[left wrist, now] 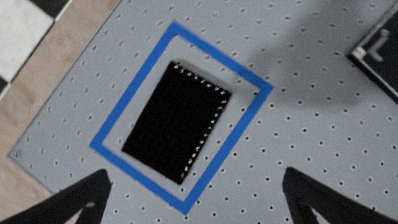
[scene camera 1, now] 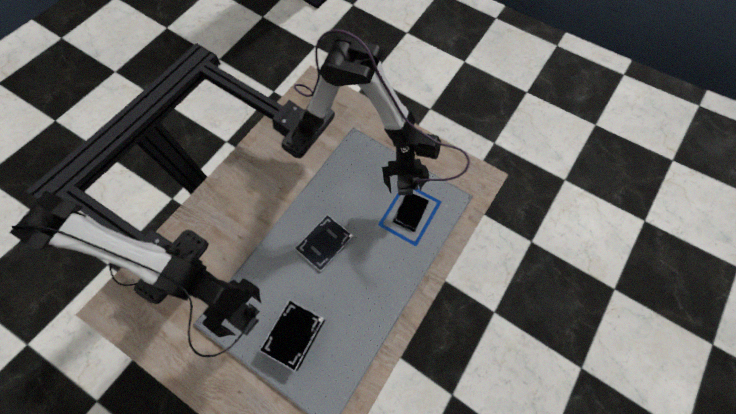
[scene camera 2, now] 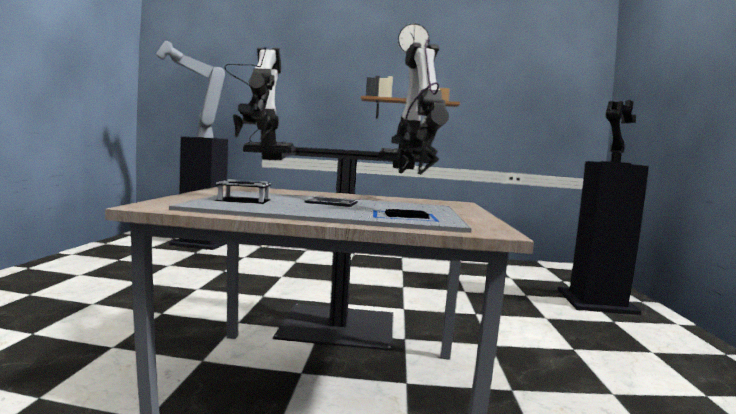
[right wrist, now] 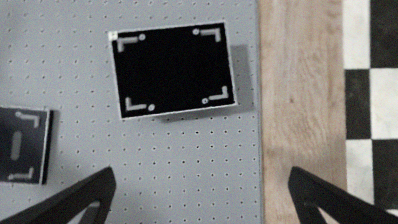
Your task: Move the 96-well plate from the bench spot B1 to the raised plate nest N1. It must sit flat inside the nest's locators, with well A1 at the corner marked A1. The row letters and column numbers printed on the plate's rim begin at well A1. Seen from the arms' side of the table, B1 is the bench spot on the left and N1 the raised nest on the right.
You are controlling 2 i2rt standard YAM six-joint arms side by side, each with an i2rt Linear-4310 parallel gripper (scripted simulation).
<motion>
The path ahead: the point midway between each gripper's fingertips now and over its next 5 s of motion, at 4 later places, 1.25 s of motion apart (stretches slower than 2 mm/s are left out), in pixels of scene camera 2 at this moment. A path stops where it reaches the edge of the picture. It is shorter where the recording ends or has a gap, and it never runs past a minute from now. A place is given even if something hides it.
My left gripper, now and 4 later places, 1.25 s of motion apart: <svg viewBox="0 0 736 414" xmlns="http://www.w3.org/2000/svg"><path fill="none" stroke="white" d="M409 174L406 199L407 211L407 212L408 208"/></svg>
My right gripper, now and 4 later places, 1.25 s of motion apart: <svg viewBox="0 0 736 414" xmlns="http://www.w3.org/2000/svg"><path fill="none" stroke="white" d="M248 138L326 128L354 127L334 111L329 109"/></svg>
</motion>
